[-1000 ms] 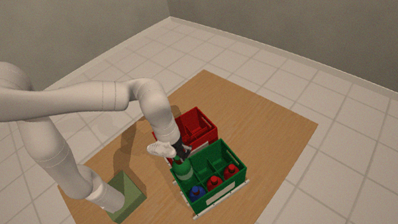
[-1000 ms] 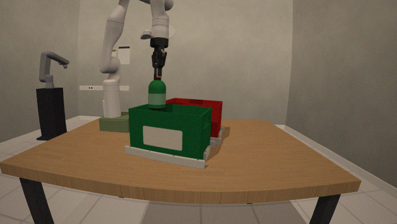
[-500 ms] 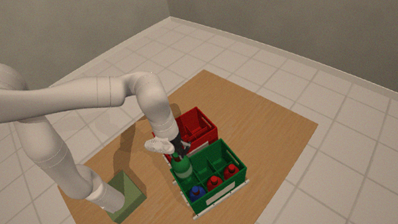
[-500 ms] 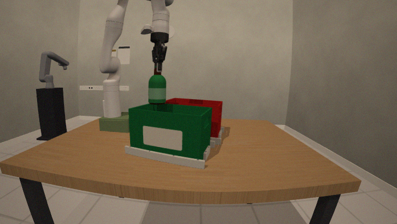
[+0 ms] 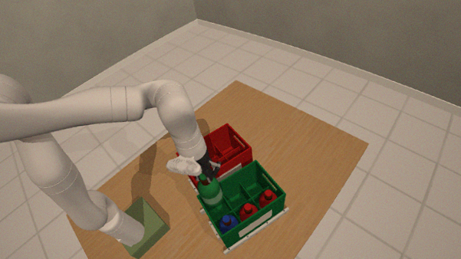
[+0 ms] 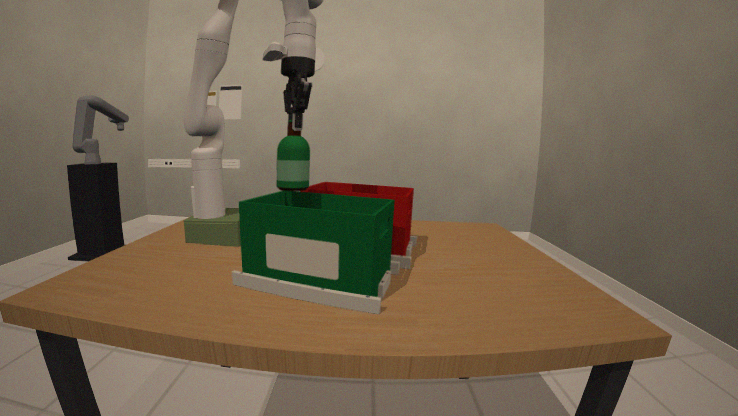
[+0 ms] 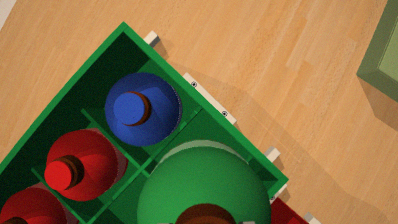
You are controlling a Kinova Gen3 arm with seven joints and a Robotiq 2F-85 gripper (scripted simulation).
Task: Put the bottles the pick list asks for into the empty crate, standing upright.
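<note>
The green-label bottle is 70 mm below my hand. Round my hand: green crate (250 mm below, 80 mm to the right, 60 mm ahead); red-label bottle (250 mm below, 120 mm to the right, 40 mm ahead); blue-label bottle (250 mm below, 80 mm to the right, 40 mm behind).
</note>
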